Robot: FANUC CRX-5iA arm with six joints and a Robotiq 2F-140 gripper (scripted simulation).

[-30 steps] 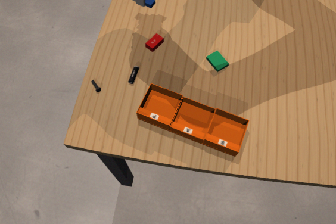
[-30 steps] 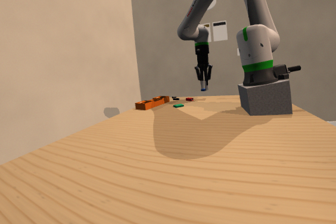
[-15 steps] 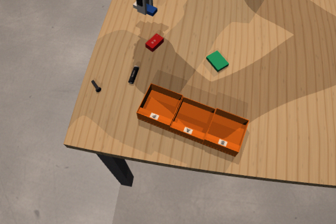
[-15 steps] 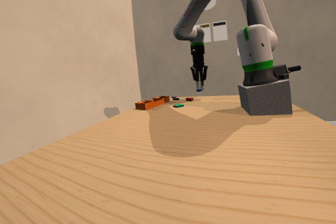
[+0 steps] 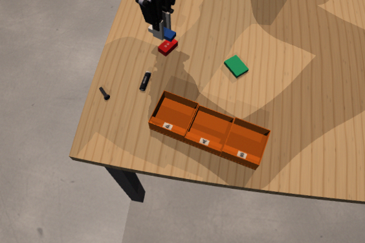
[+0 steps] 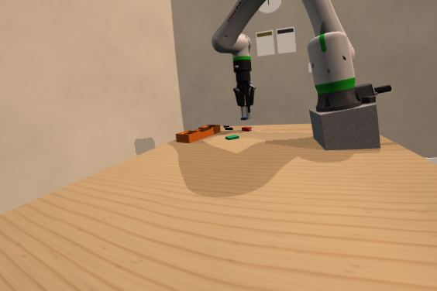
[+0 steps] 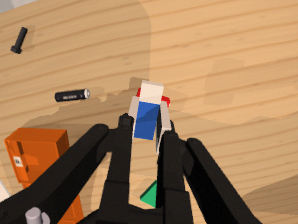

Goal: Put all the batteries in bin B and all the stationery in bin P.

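My gripper is now 190 mm to the right of the green pad, 90 mm above it and 50 mm short of it. Round my hand: white-and-blue eraser: 30 mm below, 10 mm to the right; red battery pack: 90 mm below, 20 mm to the left, 10 mm behind; black cylindrical battery: 100 mm ahead, 90 mm below, 30 mm to the right.
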